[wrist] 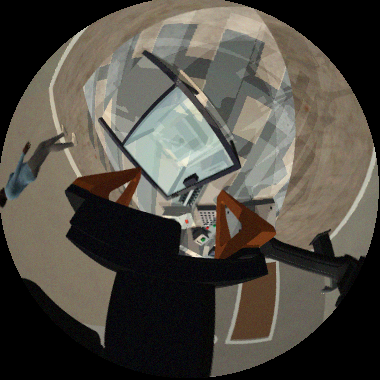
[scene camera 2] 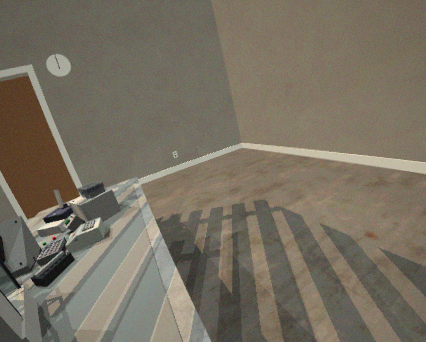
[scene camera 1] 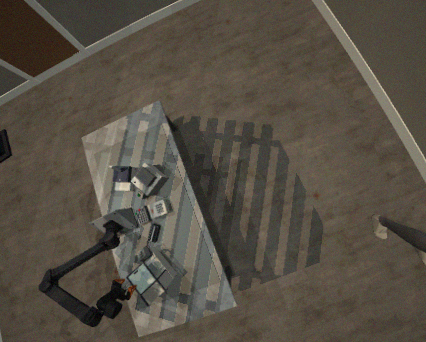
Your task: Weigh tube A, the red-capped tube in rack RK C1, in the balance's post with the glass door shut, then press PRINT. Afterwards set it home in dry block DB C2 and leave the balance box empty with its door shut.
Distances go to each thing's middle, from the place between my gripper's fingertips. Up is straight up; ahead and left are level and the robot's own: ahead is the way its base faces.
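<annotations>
There's a balance with glass box [scene camera 2: 26, 311] that sits 16 cm below my hand, 6 cm to the right of it and 4 cm ahead of it. As for the grey box [scene camera 2: 95, 201], that one's 18 cm below my hand, 59 cm to the left of it and 31 cm ahead of it.
</annotations>
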